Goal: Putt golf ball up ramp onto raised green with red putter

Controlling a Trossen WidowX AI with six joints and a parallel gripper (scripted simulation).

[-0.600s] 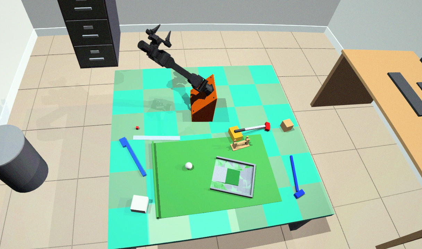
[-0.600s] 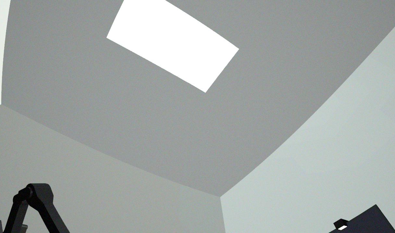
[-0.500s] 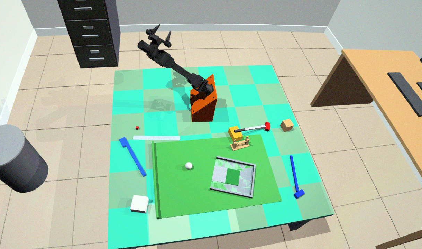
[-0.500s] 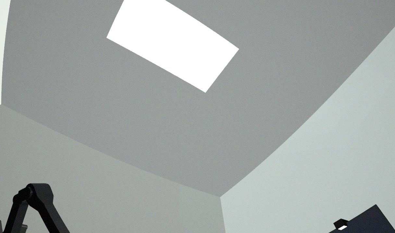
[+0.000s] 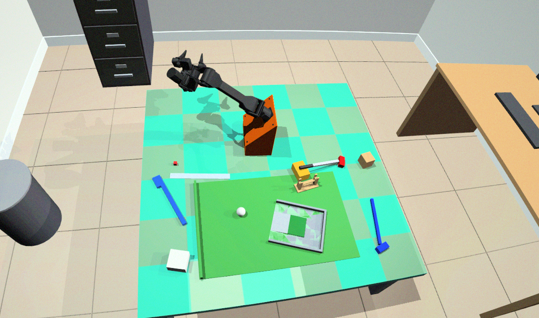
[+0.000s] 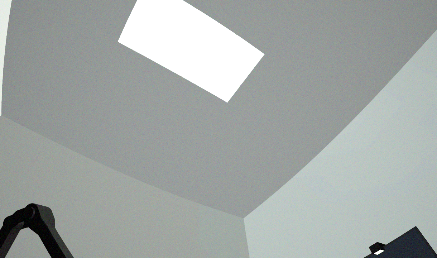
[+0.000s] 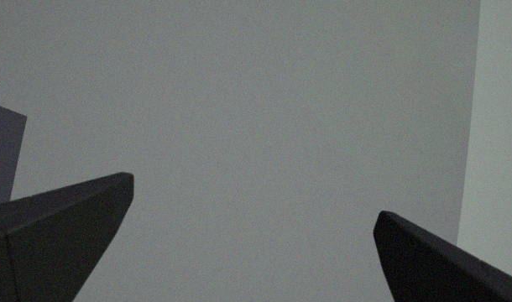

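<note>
Now: the red putter 64 cm ahead of my gripper tip, 62 cm to the left of it and 27 cm below it. From my gripper tip the other things lie so: white strip 60 cm ahead, 30 cm below, 3 cm to the right; then yellow block 66 cm ahead, 48 cm to the left, 28 cm below; then tiny red cube 52 cm ahead, 29 cm below, 15 cm to the right.
</note>
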